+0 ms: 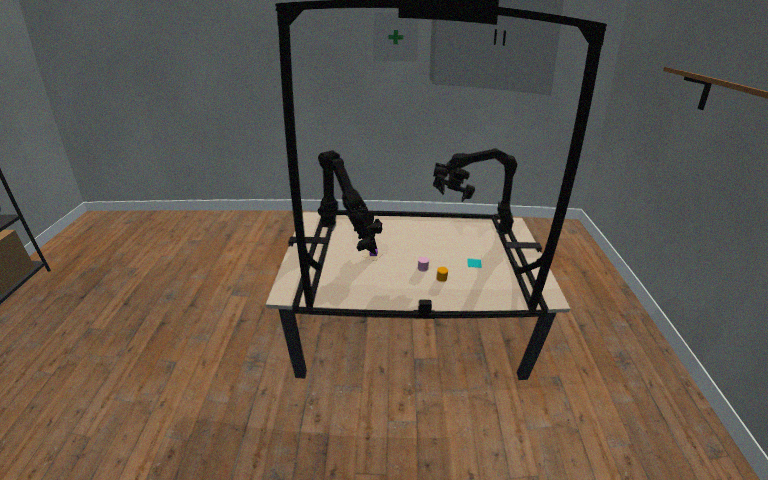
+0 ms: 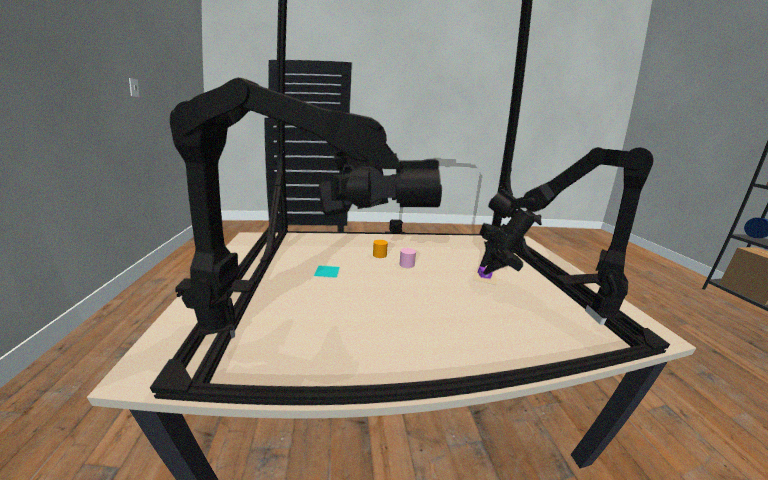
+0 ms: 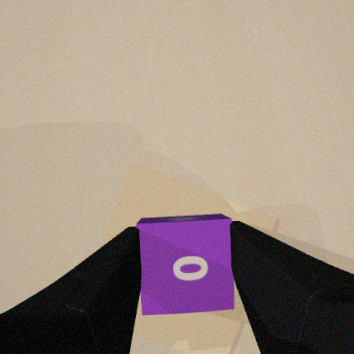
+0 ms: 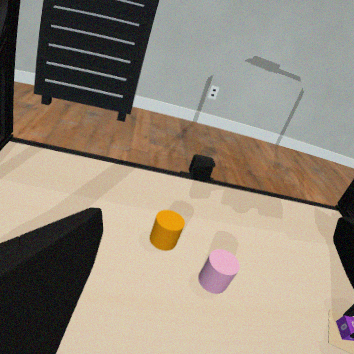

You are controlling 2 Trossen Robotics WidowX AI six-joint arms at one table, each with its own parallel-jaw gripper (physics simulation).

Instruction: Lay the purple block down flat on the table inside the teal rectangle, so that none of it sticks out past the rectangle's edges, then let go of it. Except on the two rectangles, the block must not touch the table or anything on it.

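Pixels of known places: left gripper, fingertip midpoint: (image 1: 375, 251) (image 2: 482, 271) (image 3: 183, 235) (image 4: 346, 326); right gripper, fingertip midpoint: (image 1: 453, 197) (image 4: 222, 225); left arm's base at its link origin: (image 1: 328, 224) (image 2: 604, 310); right arm's base at its link origin: (image 1: 504, 230) (image 2: 216, 323).
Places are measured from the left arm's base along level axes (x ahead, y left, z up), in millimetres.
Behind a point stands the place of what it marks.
Note:
My left gripper (image 1: 368, 248) @[x 269, y -211, z 1 mm] (image 2: 492, 269) @[x 269, y -211, z 1 mm] (image 3: 183, 235) @[x 269, y -211, z 1 mm] is shut on the purple block (image 1: 374, 252) (image 2: 484, 272) (image 3: 186, 267) @[x 259, y -210, z 6 mm] (image 4: 345, 327) @[x 275, y -207, z 2 mm], which bears a white "0". It holds the block very low over a pale tan rectangle (image 3: 158, 194) @[x 286, y -203, z -18 mm] (image 4: 333, 338) @[x 287, y -199, z -18 mm] on the table. I cannot tell whether the block touches it. The teal rectangle (image 1: 474, 263) @[x 713, y -217, z -18 mm] (image 2: 327, 271) @[x 713, y -212, z -18 mm] lies flat on the far side of the table from the block, past the two cylinders. My right gripper (image 1: 454, 183) @[x 593, y -95, z 238 mm] (image 2: 382, 186) @[x 593, y -95, z 238 mm] is open and empty, high above the table.
A pink cylinder (image 1: 423, 263) @[x 483, y -301, z 23 mm] (image 2: 407, 257) @[x 487, y -256, z 15 mm] (image 4: 218, 270) @[x 493, y -260, z 27 mm] and an orange cylinder (image 1: 442, 273) @[x 562, y -361, z 23 mm] (image 2: 380, 248) @[x 564, y -319, z 14 mm] (image 4: 167, 230) @[x 566, y -318, z 23 mm] stand between the block and the teal rectangle. A small black box (image 1: 425, 306) @[x 499, y -568, z 24 mm] (image 2: 395, 226) @[x 501, y -542, z 14 mm] (image 4: 201, 166) @[x 501, y -543, z 20 mm] sits on the table's edge rail. Black frame posts (image 1: 289, 143) @[x 70, y -604, z 624 mm] rise at the table's sides.

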